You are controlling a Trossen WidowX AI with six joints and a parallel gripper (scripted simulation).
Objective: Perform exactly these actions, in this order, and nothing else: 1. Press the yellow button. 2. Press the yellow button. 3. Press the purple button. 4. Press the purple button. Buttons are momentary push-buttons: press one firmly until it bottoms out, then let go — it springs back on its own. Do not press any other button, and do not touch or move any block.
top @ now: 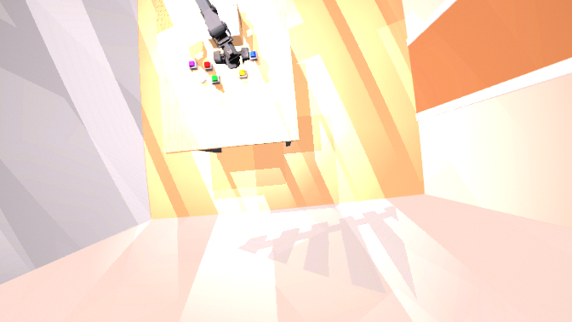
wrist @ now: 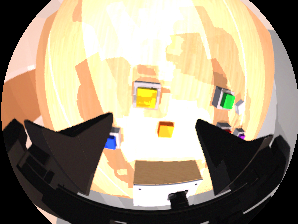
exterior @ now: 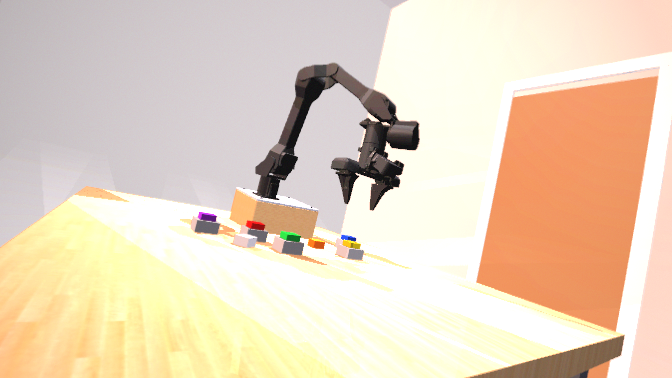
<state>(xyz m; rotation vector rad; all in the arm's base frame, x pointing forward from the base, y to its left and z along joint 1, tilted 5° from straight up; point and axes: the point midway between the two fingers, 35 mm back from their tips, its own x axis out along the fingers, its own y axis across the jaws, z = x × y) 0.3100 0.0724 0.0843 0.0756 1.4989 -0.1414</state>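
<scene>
Right now my gripper tip is 9 cm above the yellow button, 1 cm to the right of it and 1 cm past it. From my gripper tip the other things lie so: green button 17 cm to the right, 9 cm below, 2 cm behind; then orange block 12 cm below, 9 cm behind, 3 cm to the right; then blue button 11 cm behind, 10 cm to the left, 9 cm below.
</scene>
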